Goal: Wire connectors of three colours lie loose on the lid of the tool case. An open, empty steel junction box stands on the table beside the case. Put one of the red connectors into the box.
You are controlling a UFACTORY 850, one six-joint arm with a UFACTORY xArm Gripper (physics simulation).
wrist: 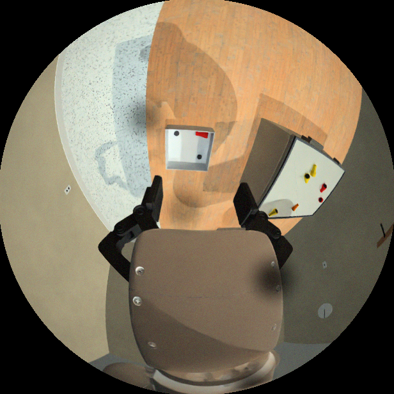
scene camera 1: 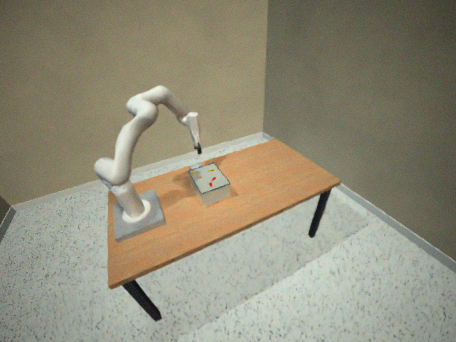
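A red connector (wrist: 201, 134) lies inside the steel junction box, against its wall at the upper right corner in the wrist view. The open junction box (wrist: 187, 166) (scene camera 1: 196, 165) stands on the table beside the tool case, partly hidden behind the case in the scene view. On the lid of the tool case (wrist: 264, 155) (scene camera 1: 217, 193) lie two more red connectors, one red connector (wrist: 323, 188) and another red connector (wrist: 321, 200), along with several yellow ones and an orange connector (wrist: 295, 207). My gripper (wrist: 200, 188) (scene camera 1: 199, 151) is wide open and empty, above the box and apart from it.
The wooden table (scene camera 1: 280, 175) (wrist: 210, 40) carries the case, the box and the robot's grey base plate (scene camera 1: 145, 229). The box stands near the table's long edge in the wrist view, with speckled floor (wrist: 95, 85) beyond it. The case stands taller than the box.
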